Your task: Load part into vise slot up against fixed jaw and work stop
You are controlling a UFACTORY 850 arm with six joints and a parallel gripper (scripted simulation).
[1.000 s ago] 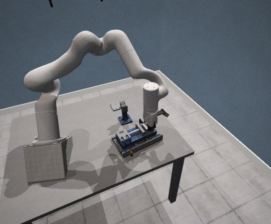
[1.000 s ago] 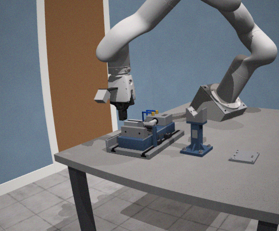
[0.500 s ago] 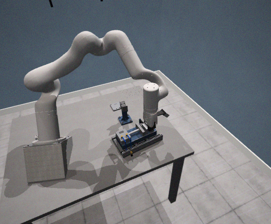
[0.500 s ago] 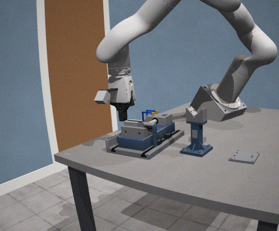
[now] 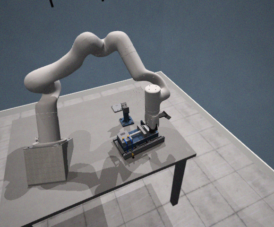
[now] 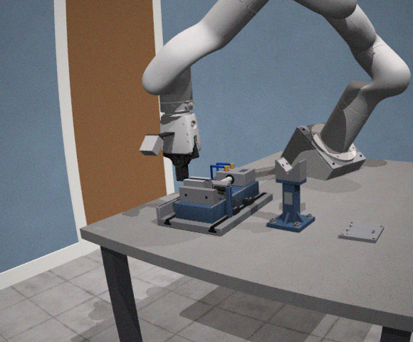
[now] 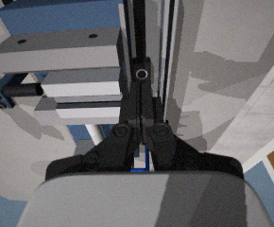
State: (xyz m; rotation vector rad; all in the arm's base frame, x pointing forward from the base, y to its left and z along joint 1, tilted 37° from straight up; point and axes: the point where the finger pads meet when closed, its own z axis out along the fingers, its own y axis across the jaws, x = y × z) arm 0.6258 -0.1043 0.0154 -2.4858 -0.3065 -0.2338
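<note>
Now: the part 40 mm to the left of my hand, 20 mm below it and 10 mm behind it. Also, from my hand: fixed jaw 70 mm to the left, 50 mm below, 10 mm ahead; moving jaw 50 mm to the left, 50 mm below, 50 mm behind; work stop 110 mm to the left, 30 mm below, 30 mm behind.
</note>
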